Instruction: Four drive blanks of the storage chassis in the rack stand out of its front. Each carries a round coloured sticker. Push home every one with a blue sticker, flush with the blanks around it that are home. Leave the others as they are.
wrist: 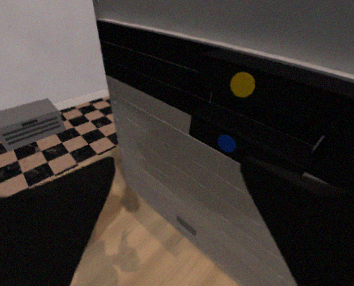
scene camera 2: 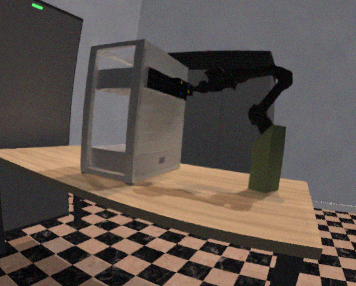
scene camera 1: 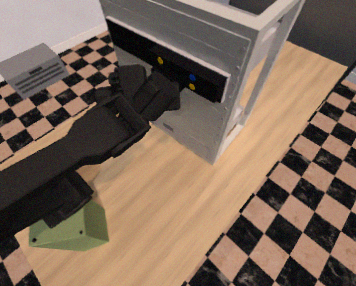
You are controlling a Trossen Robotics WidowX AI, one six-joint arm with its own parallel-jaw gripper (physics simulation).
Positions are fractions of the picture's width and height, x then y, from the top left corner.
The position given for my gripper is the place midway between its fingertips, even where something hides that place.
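My gripper is visible at (scene camera 1: 0.40, 0.30) and in the wrist view (wrist: 0.50, 0.57). A grey rack (scene camera 1: 0.59, 0.20) is visible as well, both in scene camera 2 (scene camera 2: 0.44, 0.29) and in the wrist view (wrist: 0.54, 0.33).
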